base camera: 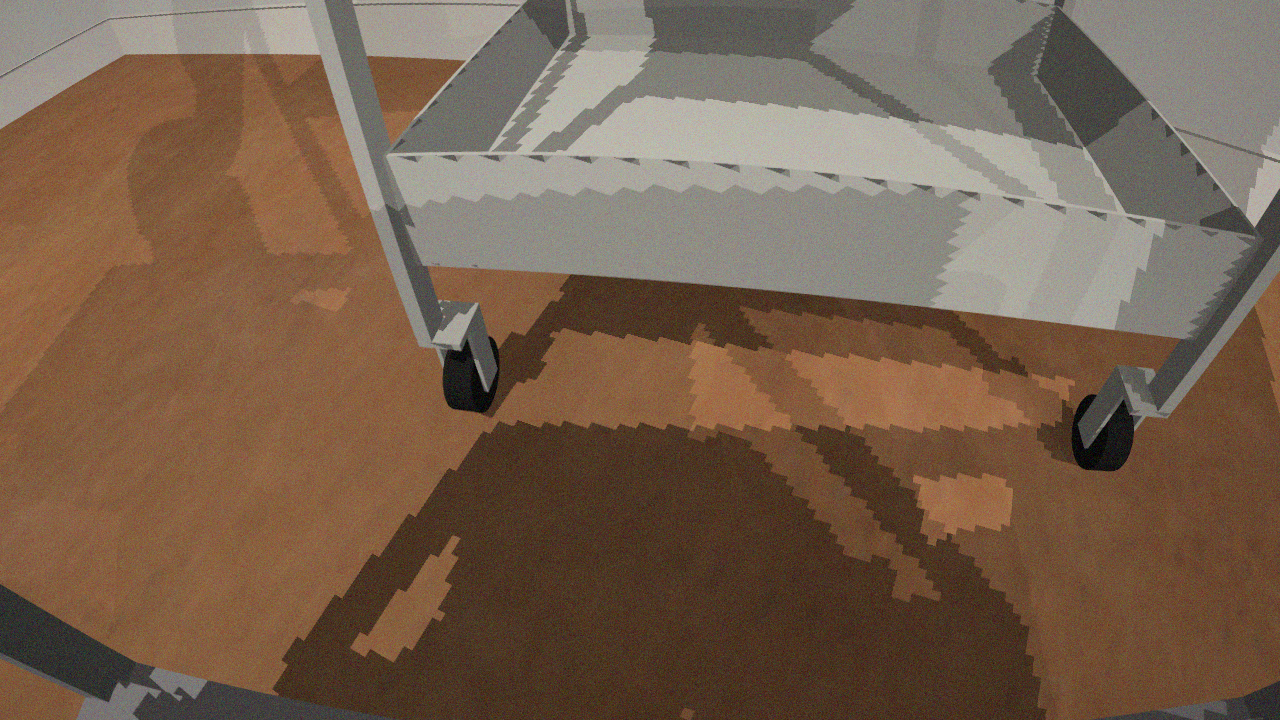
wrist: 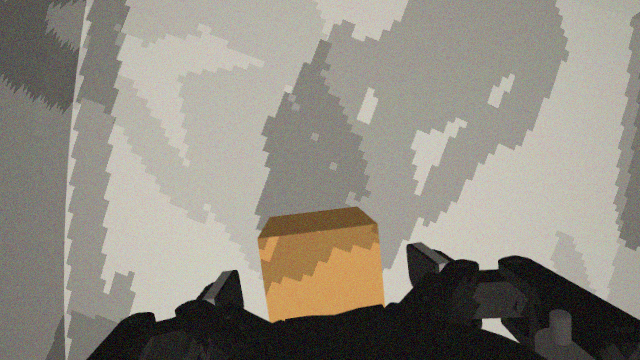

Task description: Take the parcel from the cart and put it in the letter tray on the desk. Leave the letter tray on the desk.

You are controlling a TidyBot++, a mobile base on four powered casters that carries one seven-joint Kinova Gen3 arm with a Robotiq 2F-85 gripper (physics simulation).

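Places are measured from the arm's base along level axes (x ahead, y left, z up), in metres.
Pixels of known places: gripper, between the fingertips: point(wrist: 325, 276).
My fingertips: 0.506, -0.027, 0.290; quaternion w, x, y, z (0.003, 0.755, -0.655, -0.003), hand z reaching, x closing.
Observation:
Behind a point stands the place of what it marks, as x, y, z.
The parcel point(wrist: 325, 272) {0.517, -0.025, 0.316} is an orange-tan box on the light grey surface of the cart point(base camera: 680, 223) {0.361, 0.004, -0.230} point(wrist: 165, 250) {0.512, 0.064, 0.266}. In the wrist view it is at the lower middle, its near part hidden by the gripper's black body. My gripper point(wrist: 325, 276) {0.506, -0.027, 0.290} is open, with one fingertip to the left of the parcel and one to the right, and a gap on each side. The fingers do not appear to touch it. The desk and the letter tray do not show in either view.
In the base view the cart's lower tray has raised side walls and grey legs. Two black caster wheels point(base camera: 470, 374) {0.374, 0.133, -0.352} point(base camera: 1102, 434) {0.334, -0.268, -0.358} stand on the brown floor point(base camera: 223, 447) {0.336, 0.336, -0.396}. In the wrist view a raised cart wall point(wrist: 32, 200) {0.544, 0.125, 0.291} runs along the left. Pale room walls stand behind the cart.

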